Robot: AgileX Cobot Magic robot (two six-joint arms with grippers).
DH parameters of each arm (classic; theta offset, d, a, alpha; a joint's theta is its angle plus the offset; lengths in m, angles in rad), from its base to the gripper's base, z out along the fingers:
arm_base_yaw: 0 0.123 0 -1.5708
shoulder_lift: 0.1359 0 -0.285 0
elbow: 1.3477 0 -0.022 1.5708
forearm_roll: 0 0.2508 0 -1.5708
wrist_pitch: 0 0 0.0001 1.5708
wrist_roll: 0 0.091 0 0
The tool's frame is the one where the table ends.
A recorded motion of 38 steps. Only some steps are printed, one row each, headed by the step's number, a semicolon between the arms.
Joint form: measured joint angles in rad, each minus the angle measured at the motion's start. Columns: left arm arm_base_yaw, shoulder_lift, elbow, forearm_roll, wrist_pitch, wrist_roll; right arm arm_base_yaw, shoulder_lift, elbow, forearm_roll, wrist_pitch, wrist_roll.
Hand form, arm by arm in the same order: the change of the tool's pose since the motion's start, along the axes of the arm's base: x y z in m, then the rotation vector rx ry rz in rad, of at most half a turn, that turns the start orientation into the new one. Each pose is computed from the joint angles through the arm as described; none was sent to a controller.
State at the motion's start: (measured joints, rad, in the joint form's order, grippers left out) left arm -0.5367 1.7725 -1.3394 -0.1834 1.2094 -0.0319; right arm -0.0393 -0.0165 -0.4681 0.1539 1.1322 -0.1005
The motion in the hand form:
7: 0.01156 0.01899 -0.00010 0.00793 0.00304 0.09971; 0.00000 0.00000 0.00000 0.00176 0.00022 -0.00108
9: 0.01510 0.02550 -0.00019 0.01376 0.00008 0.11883; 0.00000 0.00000 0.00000 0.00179 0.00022 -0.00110
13: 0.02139 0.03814 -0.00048 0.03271 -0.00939 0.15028; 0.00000 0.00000 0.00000 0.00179 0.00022 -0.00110
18: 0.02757 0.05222 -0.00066 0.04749 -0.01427 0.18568; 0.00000 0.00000 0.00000 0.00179 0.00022 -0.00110
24: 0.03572 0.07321 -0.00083 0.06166 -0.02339 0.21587; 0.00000 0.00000 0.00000 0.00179 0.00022 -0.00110
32: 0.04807 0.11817 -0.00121 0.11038 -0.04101 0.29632; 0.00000 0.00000 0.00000 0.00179 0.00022 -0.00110
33: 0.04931 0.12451 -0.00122 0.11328 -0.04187 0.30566; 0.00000 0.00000 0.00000 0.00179 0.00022 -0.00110
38: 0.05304 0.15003 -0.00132 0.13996 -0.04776 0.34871; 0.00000 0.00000 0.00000 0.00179 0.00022 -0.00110
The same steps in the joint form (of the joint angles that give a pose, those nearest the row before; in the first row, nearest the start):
7: 0.0638 0.0000 0.0000 0.0067 0.0000 -0.0387; 0.0000 0.0000 0.0000 0.0000 0.0000 0.0021
9: 0.0839 0.0000 0.0000 0.0137 0.0000 -0.0402; 0.0000 0.0000 0.0000 0.0000 0.0000 0.0021
13: 0.1198 0.0000 0.0000 0.0364 0.0000 -0.0433; 0.0000 0.0000 0.0000 0.0000 0.0000 0.0021
18: 0.1610 0.0000 0.0000 0.0529 0.0018 -0.0433; 0.0000 0.0000 0.0000 0.0000 0.0000 0.0021
24: 0.2231 0.0000 0.0000 0.0703 0.0018 -0.0171; 0.0000 0.0000 0.0000 0.0000 0.0000 0.0021
32: 0.3471 0.0000 0.0000 0.1247 0.0018 0.0079; 0.0000 0.0000 0.0000 0.0000 0.0000 0.0021
33: 0.3654 0.0000 0.0000 0.1277 0.0018 0.0159; 0.0000 0.0000 0.0000 0.0000 0.0000 0.0021
38: 0.4344 0.0000 0.0000 0.1560 0.0018 0.0319; 0.0000 0.0000 0.0000 0.0000 0.0000 0.0021

